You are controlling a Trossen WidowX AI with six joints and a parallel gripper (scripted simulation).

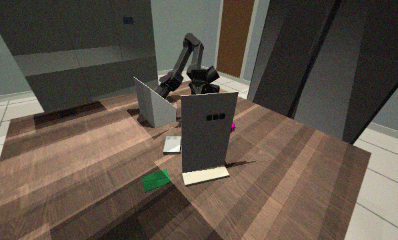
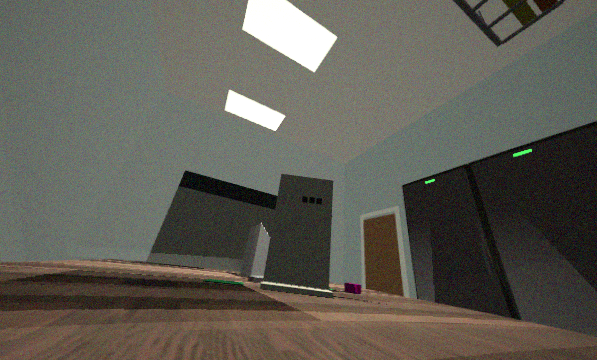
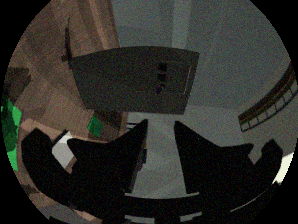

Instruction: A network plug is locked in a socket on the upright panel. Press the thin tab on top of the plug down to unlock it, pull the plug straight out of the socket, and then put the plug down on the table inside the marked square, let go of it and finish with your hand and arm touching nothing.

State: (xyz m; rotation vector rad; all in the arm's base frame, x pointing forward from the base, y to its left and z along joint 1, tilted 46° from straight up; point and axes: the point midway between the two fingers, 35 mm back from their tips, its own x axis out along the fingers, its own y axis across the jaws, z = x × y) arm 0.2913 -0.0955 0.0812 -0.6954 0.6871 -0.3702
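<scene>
Right now my gripper tip is 90 mm short of the plug and 50 mm to the left of it. Round my gripper tip: grey upright panel: 120 mm ahead, 100 mm below, 50 mm to the right; then silver plate: 240 mm below, 90 mm behind, 60 mm to the right; then green square: 240 mm below, 130 mm to the left, 90 mm behind.
</scene>
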